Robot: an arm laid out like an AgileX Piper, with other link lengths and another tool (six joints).
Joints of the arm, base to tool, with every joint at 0 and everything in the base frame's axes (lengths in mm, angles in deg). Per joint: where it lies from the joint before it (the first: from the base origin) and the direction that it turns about. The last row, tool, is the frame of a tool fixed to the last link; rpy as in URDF.
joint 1: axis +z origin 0 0 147.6
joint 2: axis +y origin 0 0 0
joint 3: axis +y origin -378.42 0 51.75
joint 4: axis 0.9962 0 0.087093 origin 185.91 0 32.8
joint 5: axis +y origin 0 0 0
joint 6: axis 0.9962 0 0.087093 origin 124.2 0 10.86
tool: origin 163.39 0 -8.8 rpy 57.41 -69.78 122.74
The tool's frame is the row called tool.
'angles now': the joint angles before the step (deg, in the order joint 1, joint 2, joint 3, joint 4, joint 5, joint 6). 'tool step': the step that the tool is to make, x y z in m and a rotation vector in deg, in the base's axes. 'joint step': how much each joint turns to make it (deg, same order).
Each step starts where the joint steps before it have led.
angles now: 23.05 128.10 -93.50 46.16 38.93 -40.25
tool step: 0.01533 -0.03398 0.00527 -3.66 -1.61 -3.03
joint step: -1.92 -1.67 -0.18 -7.11 -0.69 5.29
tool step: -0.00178 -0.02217 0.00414 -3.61 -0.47 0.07
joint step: -0.68 -1.61 0.02 -6.20 1.42 3.48
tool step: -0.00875 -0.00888 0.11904 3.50 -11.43 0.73
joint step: -0.62 -12.97 -0.02 -0.69 1.45 -0.49
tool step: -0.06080 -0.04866 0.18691 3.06 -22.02 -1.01
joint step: -1.64 -22.77 0.64 -4.00 0.49 -0.36
